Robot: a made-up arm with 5 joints.
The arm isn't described. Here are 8 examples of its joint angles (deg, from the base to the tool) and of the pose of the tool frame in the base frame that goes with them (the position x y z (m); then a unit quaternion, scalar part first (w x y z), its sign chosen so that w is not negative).
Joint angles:
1: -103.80 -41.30 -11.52 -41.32 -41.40
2: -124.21 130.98 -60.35 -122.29 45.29
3: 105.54 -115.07 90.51 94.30 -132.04
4: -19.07 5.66 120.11 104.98 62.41
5: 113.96 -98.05 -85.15 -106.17 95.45
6: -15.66 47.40 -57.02 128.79 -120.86
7: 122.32 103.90 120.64 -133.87 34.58
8: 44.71 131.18 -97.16 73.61 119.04
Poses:
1: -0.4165 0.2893 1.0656 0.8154 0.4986 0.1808 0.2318
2: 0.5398 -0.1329 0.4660 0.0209 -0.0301 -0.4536 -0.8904
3: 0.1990 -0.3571 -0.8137 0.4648 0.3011 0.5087 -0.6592
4: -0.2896 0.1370 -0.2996 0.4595 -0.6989 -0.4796 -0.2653
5: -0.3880 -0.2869 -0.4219 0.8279 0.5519 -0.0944 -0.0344
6: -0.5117 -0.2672 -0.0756 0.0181 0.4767 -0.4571 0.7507
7: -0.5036 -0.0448 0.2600 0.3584 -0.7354 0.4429 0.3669
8: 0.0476 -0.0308 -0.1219 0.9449 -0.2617 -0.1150 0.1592
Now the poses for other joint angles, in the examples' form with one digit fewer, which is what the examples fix.
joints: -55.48 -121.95 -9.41 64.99 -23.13
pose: 0.455 0.161 0.744 0.444 0.392 -0.081 -0.802
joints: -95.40 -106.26 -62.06 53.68 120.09
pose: 0.039 0.089 0.541 0.211 0.339 -0.672 0.624
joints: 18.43 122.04 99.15 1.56 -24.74
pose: 0.314 -0.055 0.494 0.261 0.473 0.668 0.511
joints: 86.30 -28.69 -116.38 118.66 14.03
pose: -0.236 0.025 -0.852 0.693 -0.622 -0.251 -0.264
